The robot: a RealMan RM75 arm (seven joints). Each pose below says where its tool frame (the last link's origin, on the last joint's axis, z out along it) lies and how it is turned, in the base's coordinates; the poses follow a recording.
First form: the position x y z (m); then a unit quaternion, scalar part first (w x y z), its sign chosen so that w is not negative.
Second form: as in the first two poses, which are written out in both.
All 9 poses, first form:
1: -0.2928 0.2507 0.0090 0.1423 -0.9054 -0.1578 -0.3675
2: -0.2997 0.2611 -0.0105 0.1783 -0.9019 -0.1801 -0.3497
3: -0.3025 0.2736 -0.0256 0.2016 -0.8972 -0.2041 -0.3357
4: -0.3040 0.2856 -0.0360 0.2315 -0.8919 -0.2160 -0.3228
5: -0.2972 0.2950 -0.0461 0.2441 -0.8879 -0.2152 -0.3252
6: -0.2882 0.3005 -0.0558 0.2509 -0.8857 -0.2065 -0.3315
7: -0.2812 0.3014 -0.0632 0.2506 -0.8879 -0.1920 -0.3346
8: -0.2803 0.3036 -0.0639 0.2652 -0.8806 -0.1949 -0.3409
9: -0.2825 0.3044 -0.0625 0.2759 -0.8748 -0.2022 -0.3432
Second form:
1: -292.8 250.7 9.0 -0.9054 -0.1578 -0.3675 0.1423
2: -299.7 261.1 -10.5 -0.9019 -0.1801 -0.3497 0.1783
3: -302.5 273.6 -25.6 -0.8972 -0.2041 -0.3357 0.2016
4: -304.0 285.6 -36.0 -0.8919 -0.2160 -0.3228 0.2315
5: -297.2 295.0 -46.1 -0.8879 -0.2152 -0.3252 0.2441
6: -288.2 300.5 -55.8 -0.8857 -0.2065 -0.3315 0.2509
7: -281.2 301.4 -63.2 -0.8879 -0.1920 -0.3346 0.2506
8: -280.3 303.6 -63.9 -0.8806 -0.1949 -0.3409 0.2652
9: -282.5 304.4 -62.5 -0.8748 -0.2022 -0.3432 0.2759
